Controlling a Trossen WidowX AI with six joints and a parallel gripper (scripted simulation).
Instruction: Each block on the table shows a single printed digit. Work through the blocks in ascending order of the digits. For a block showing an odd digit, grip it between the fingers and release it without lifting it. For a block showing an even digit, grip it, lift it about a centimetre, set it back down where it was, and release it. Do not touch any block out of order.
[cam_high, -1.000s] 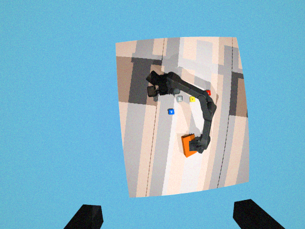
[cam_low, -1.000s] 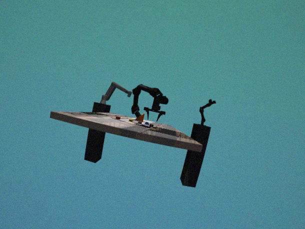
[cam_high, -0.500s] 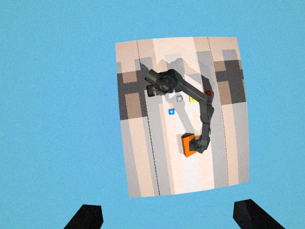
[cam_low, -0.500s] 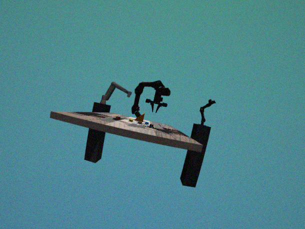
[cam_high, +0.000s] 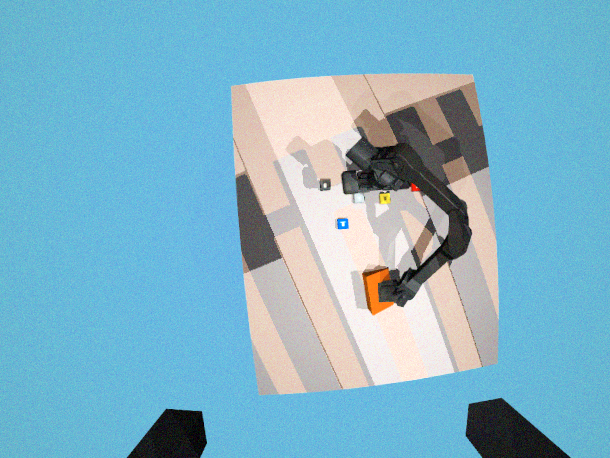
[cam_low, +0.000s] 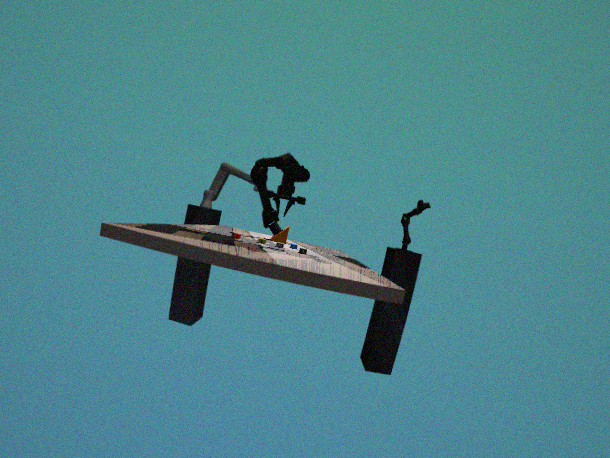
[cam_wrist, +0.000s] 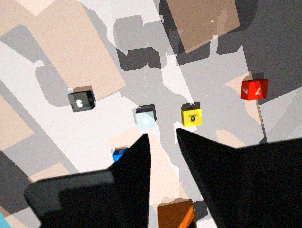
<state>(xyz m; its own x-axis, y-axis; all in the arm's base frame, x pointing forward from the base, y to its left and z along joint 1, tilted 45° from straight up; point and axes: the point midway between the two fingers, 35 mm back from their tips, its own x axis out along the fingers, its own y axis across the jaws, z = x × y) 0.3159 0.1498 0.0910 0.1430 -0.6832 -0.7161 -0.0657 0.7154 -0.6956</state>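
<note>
The yellow block is 13 cm below my gripper tip, 7 cm to the right of it and 4 cm behind it. The rest, counted from my gripper tip: dark block 13 cm to the left, 13 cm below, 2 cm ahead; then blue block 13 cm below, 11 cm behind, 8 cm to the left; then red block 18 cm to the right, 13 cm below.
</note>
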